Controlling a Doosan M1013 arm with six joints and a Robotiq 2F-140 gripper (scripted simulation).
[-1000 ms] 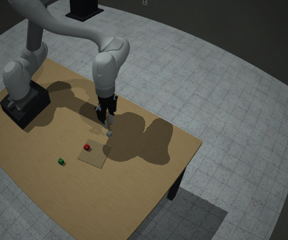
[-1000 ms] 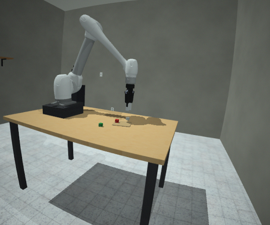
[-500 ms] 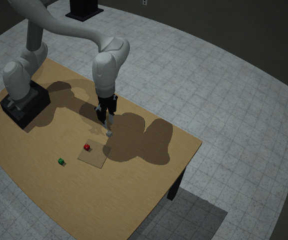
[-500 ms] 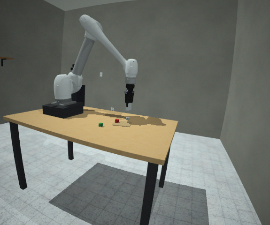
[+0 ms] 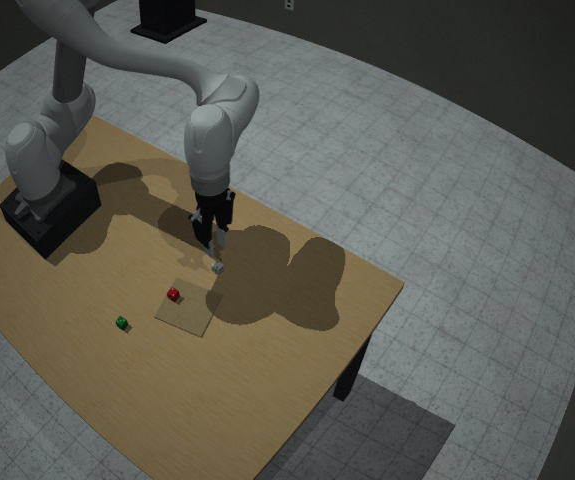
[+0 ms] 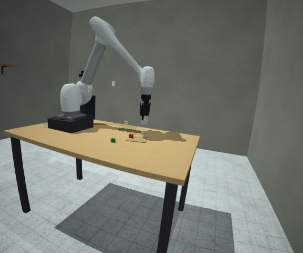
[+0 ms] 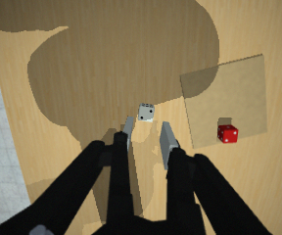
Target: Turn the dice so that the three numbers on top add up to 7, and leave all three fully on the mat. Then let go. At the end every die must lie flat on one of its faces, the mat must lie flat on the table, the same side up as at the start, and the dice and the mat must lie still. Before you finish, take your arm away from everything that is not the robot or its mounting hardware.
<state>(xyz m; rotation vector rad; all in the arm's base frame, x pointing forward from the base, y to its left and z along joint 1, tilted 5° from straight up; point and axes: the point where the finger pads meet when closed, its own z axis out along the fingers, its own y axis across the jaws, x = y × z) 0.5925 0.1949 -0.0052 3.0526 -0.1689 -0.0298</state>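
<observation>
The white die is 11 cm below my hand. The rest, counted from my hand: red die (3 cm behind, 14 cm to the right, 10 cm below); then tan mat (2 cm ahead, 14 cm to the right, 12 cm below); then green die (8 cm behind, 31 cm to the right, 11 cm below).
</observation>
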